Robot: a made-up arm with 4 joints.
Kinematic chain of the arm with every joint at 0, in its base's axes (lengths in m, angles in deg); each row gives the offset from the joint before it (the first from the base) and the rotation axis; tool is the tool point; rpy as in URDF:
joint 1: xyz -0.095 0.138 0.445 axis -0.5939 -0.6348 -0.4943
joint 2: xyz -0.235 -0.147 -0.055 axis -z
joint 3: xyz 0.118 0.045 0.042 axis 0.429 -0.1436 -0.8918
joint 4: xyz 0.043 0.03 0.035 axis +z
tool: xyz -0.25 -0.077 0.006 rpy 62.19 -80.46 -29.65
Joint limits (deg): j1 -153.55..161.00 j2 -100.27..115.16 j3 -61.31..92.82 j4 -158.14..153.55
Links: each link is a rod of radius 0.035 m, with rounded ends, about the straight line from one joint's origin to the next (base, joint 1, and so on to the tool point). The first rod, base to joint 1, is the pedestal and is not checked.
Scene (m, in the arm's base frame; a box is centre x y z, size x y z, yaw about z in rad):
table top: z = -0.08
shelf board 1: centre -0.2 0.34 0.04 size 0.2 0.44 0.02 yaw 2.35
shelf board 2: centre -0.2 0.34 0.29 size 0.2 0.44 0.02 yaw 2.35
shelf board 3: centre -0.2 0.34 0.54 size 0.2 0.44 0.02 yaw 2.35
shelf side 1: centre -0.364 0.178 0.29 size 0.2 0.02 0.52 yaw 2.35
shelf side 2: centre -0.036 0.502 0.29 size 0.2 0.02 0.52 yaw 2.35
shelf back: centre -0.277 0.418 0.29 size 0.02 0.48 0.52 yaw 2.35
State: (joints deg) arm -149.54 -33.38 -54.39 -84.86
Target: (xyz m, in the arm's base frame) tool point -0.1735 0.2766 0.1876
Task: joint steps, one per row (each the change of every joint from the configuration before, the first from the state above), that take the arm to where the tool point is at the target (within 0.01 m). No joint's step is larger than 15 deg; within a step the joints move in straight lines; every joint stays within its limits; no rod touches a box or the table.
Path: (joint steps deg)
1: 10.70 11.81 -1.73 4.69
2: 10.70 11.82 -1.73 4.70
3: 10.70 11.81 -1.73 4.69
4: 10.70 11.81 -1.73 4.69
5: 1.42 14.87 8.08 -9.67
6: 1.42 14.86 8.07 -9.67
7: 1.42 14.87 8.08 -9.67
8: 1.43 14.86 8.07 -9.67
9: 1.42 14.86 8.08 -9.67
10: -14.71 -5.78 2.72 -8.72
11: -14.70 -5.77 2.71 -8.72

